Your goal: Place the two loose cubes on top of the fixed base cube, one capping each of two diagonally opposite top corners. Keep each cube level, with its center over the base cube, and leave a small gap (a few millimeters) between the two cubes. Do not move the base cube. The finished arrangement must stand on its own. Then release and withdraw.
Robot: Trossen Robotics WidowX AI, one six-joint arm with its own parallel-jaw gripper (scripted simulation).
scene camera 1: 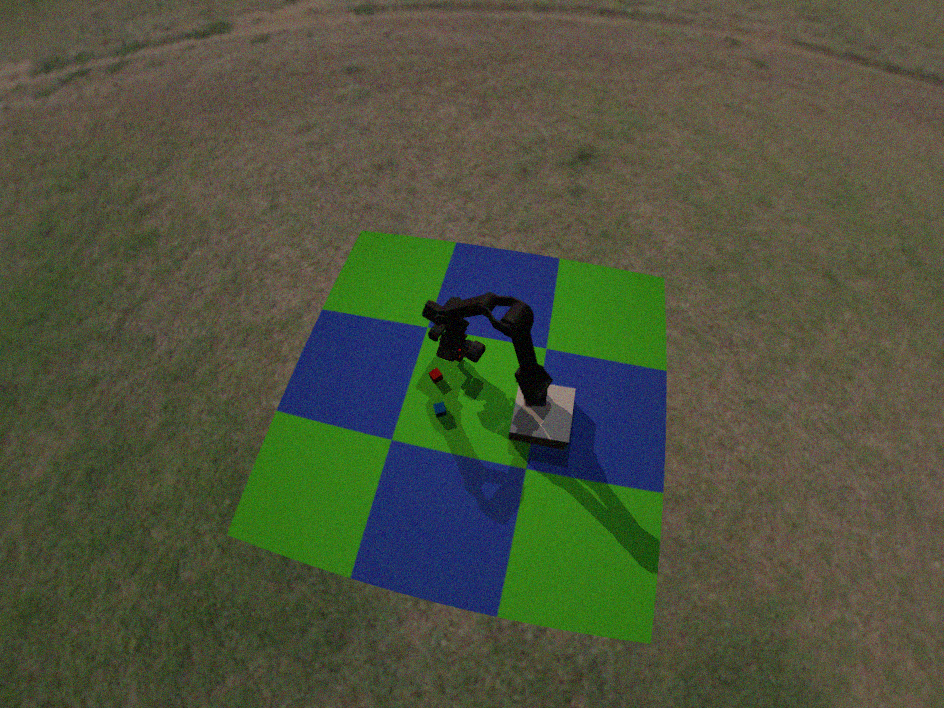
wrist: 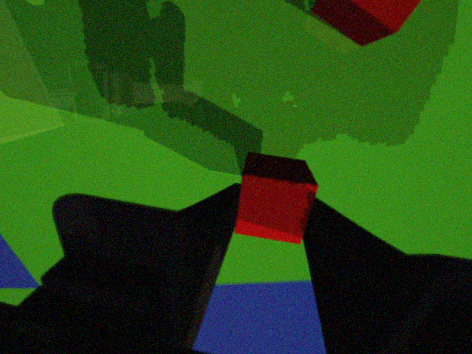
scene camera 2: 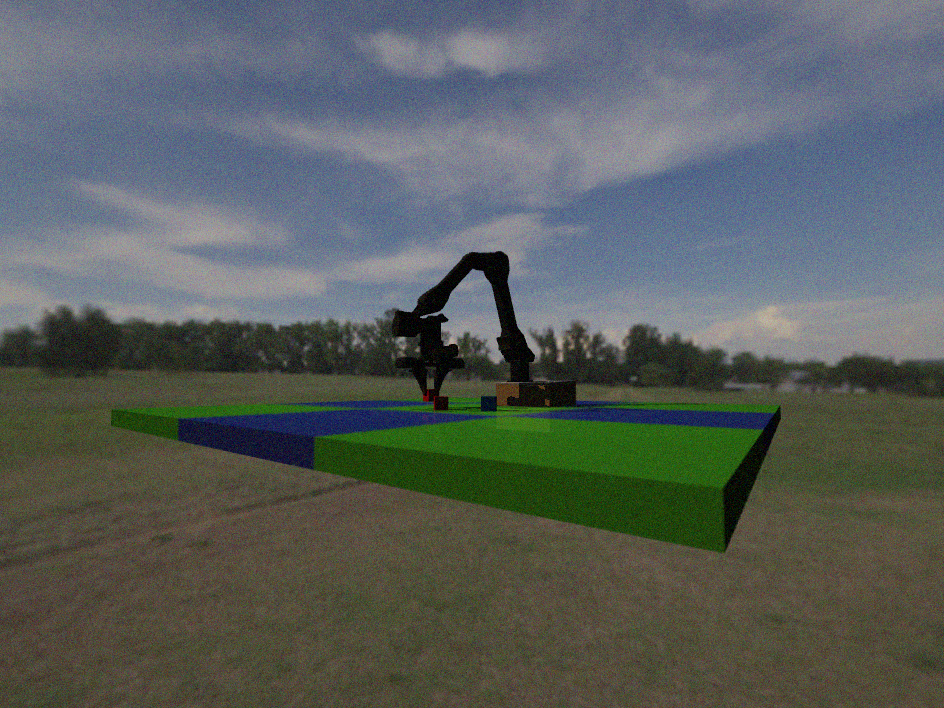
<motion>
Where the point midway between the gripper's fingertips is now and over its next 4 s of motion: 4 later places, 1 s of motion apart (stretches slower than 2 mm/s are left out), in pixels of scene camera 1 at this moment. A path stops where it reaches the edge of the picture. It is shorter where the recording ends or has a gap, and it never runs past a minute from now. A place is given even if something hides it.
My gripper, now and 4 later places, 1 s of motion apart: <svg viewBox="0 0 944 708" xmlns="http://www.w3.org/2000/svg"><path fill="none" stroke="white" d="M458 354L455 342L442 363L434 393L434 408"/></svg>
</motion>
